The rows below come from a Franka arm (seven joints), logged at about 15 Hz.
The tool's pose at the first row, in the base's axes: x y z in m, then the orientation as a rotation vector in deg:
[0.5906 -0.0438 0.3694 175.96 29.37 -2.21]
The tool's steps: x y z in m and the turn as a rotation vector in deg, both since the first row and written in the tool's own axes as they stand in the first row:
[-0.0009 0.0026 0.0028 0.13 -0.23 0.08]
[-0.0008 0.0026 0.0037 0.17 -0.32 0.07]
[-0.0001 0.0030 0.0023 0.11 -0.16 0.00]
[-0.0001 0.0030 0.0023 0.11 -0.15 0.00]
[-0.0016 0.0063 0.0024 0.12 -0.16 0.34]
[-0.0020 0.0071 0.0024 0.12 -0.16 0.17]
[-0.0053 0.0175 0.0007 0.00 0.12 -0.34]
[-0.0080 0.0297 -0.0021 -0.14 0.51 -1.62]
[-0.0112 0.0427 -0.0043 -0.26 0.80 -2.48]
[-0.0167 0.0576 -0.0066 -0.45 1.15 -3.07]
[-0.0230 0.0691 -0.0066 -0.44 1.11 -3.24]
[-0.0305 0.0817 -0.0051 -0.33 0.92 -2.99]
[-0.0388 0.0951 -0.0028 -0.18 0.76 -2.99]
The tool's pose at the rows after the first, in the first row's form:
[0.5905 -0.0466 0.3667 176.06 29.25 -2.60]
[0.5906 -0.0466 0.3658 176.08 29.27 -2.75]
[0.5914 -0.0467 0.3672 176.04 29.38 -2.48]
[0.5914 -0.0467 0.3672 176.04 29.38 -2.47]
[0.5911 -0.0504 0.3672 176.13 28.86 -2.48]
[0.5910 -0.0512 0.3672 176.09 29.12 -2.48]
[0.5913 -0.0621 0.3693 175.90 29.90 -2.03]
[0.5927 -0.0744 0.3724 175.50 31.86 -1.43]
[0.5940 -0.0877 0.3750 175.20 33.18 -0.97]
[0.5937 -0.1035 0.3778 174.91 34.06 -0.39]
[0.5914 -0.1164 0.3783 174.86 34.32 -0.46]
[0.5884 -0.1308 0.3773 175.01 33.95 -0.78]
[0.5849 -0.1462 0.3755 175.13 33.97 -1.06]

